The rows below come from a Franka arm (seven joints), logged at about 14 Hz.
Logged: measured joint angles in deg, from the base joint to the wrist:
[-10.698, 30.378, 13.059, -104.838, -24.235, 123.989, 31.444]
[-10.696, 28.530, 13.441, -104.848, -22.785, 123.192, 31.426]
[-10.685, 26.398, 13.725, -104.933, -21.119, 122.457, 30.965]
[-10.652, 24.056, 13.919, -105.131, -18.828, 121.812, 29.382]
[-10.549, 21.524, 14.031, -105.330, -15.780, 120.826, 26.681]
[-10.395, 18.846, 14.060, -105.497, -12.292, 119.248, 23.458]
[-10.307, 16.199, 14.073, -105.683, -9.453, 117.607, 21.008]
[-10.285, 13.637, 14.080, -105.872, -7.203, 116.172, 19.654]
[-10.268, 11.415, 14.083, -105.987, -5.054, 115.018, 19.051]
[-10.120, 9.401, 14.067, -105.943, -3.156, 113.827, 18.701]
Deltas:
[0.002, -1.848, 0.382, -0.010, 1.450, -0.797, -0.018]
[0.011, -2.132, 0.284, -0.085, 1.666, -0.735, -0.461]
[0.033, -2.342, 0.194, -0.198, 2.291, -0.645, -1.583]
[0.103, -2.532, 0.112, -0.199, 3.048, -0.986, -2.701]
[0.154, -2.678, 0.029, -0.167, 3.488, -1.578, -3.223]
[0.088, -2.647, 0.013, -0.186, 2.839, -1.641, -2.450]
[0.022, -2.562, 0.007, -0.189, 2.250, -1.435, -1.354]
[0.017, -2.222, 0.003, -0.115, 2.149, -1.154, -0.603]
[0.148, -2.014, -0.016, 0.044, 1.898, -1.191, -0.350]

